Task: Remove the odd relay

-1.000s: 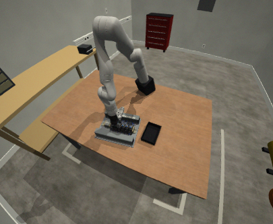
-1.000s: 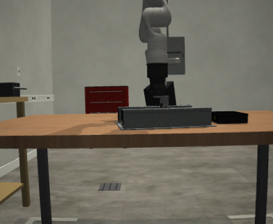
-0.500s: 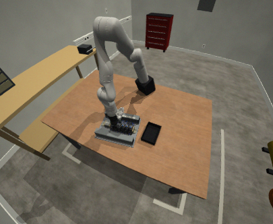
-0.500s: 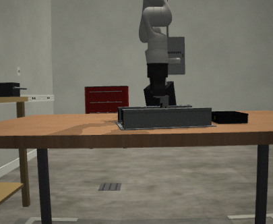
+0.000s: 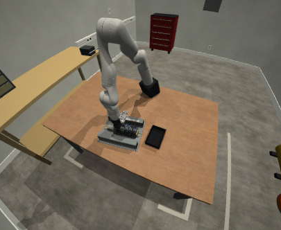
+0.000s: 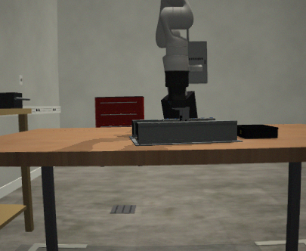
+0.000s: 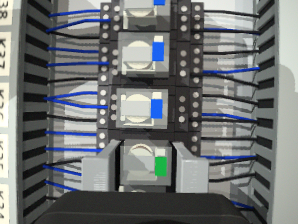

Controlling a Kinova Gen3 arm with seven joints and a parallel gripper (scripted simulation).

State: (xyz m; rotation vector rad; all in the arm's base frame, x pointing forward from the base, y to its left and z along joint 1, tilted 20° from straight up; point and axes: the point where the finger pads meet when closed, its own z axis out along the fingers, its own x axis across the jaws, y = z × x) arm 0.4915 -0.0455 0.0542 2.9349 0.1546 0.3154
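Now: hand 3 cm above the grey relay panel and 1 cm to the left of it. Round my hand: black parts tray (25 cm to the left, 4 cm below, 3 cm behind).
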